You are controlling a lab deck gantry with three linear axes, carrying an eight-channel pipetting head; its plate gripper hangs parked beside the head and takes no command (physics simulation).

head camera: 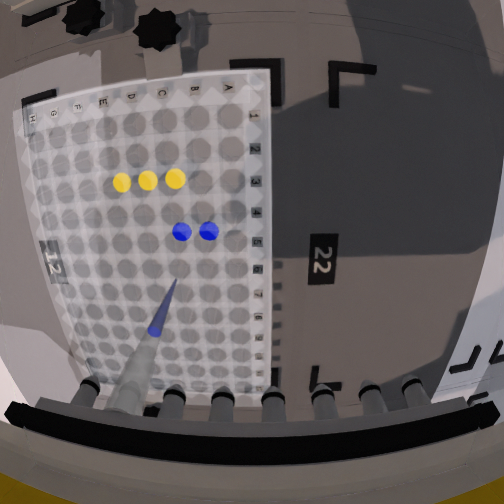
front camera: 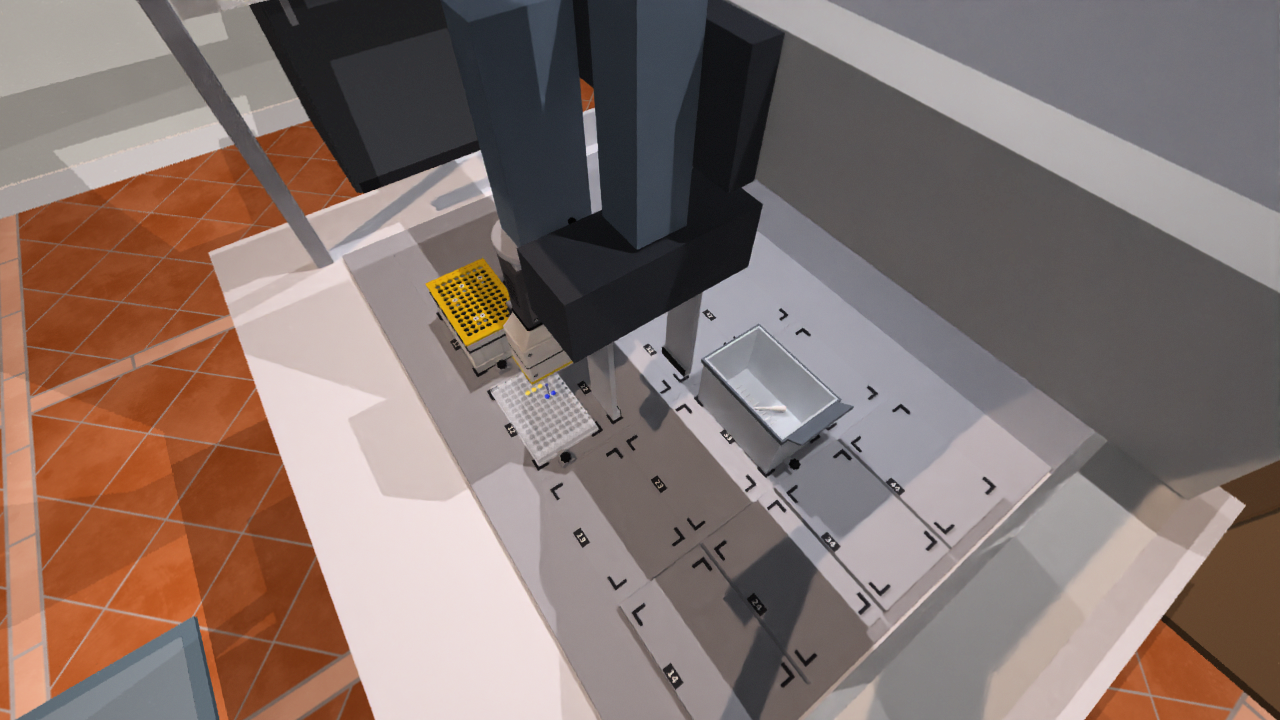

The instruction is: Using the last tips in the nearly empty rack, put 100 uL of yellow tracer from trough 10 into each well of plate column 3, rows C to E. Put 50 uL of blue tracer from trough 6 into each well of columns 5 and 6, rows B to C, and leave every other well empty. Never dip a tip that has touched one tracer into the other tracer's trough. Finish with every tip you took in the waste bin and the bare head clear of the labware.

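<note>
The clear plate (front camera: 559,429) (head camera: 265,200) has yellow liquid (head camera: 148,180) in C3, D3 and E3, and blue liquid (head camera: 195,231) in B5 and C5. The pipetting head (front camera: 537,347) carries one tip (head camera: 137,365) on the second nozzle from the left in the head view. Blue liquid fills its lower part; its point appears near C6, height unclear. The other nozzles are bare. The yellow tip rack (front camera: 469,300) holds a few pale tips. Used tips (front camera: 769,408) lie in the waste bin (front camera: 742,429). The parked gripper (front camera: 646,391) is open and empty. The troughs do not show.
The gripper's dark block (front camera: 644,268) hangs beside the head, its two paddles reaching down between the plate and the bin. Black clamp knobs (head camera: 157,30) (front camera: 565,457) stand at the plate's ends. A grey wall (front camera: 984,268) rises behind the deck.
</note>
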